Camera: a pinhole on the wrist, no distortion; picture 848 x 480 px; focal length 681.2 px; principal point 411.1 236.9 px. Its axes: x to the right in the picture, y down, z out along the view. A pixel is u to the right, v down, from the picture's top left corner.
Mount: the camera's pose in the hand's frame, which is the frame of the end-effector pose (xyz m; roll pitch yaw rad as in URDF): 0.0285 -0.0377 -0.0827 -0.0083 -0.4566 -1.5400
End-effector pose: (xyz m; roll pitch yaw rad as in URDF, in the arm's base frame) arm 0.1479 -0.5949 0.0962 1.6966 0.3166 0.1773
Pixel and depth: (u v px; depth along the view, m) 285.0 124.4 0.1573
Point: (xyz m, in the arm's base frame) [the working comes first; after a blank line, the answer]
In the camera's frame: -0.0291 -0.0260 0.1573

0.1736 -0.6438 0.1443
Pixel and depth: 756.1 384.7 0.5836
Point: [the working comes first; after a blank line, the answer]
In the camera's frame: 0.2956 0.1266 0.5836

0.3619 -1.1262 -0.0614
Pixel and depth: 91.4 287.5 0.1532
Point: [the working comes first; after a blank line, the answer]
In the camera's frame: -0.0719 0.0114 0.1532

0.2166 -0.6179 0.1712
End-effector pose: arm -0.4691 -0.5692 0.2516 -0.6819 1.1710 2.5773
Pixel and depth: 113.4 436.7 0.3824
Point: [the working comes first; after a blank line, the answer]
In the camera's frame: -0.1671 0.1122 0.3824

-0.6669 -0.8436 0.1148
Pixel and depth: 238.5 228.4 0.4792
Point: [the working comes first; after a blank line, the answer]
In the camera's frame: -0.1214 -0.0060 0.4792

-0.7300 -0.8827 0.2558
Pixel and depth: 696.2 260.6 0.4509
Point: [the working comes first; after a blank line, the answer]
In the camera's frame: 0.1887 0.0157 0.4509

-0.8665 -0.6127 0.3326
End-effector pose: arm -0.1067 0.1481 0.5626 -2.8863 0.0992 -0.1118
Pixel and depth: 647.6 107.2 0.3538
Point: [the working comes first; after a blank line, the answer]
In the camera's frame: 0.1228 -0.0674 0.3538

-0.1638 0.2220 0.2860
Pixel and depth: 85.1 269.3 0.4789
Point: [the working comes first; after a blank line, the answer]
In the camera's frame: -0.2292 0.0228 0.4789

-0.1317 -0.1563 0.2262
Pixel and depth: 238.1 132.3 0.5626
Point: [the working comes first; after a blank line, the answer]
In the camera's frame: -0.1429 -0.0864 0.5626

-0.2395 -0.0729 0.1380
